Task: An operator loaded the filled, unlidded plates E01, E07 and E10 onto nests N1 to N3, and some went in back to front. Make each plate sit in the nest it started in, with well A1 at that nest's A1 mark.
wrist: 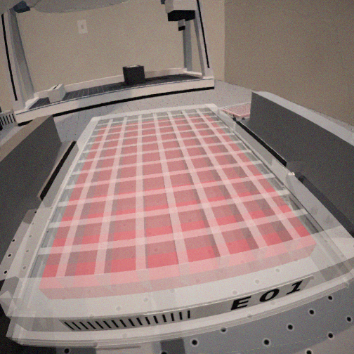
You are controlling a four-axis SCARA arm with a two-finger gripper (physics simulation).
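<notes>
Plate E01 (172,172) fills the middle of the wrist view. It is clear, without a lid, and its square wells hold red liquid. Its label "E01" and a barcode are on the near edge, facing the camera. My gripper (155,118) is shut on this plate, with one dark grey finger along each long side. A small part of another red-filled plate (237,110) shows beyond the right finger; its label cannot be read. No A1 mark can be made out, and E01 hides much of what is under it.
A perforated deck (245,332) shows below the near edge of the plate. At the back stands a white-framed machine (150,95) with a dark slatted bed, a black box (133,75) and a small white block (57,93) on it. Beige walls (285,45) stand behind.
</notes>
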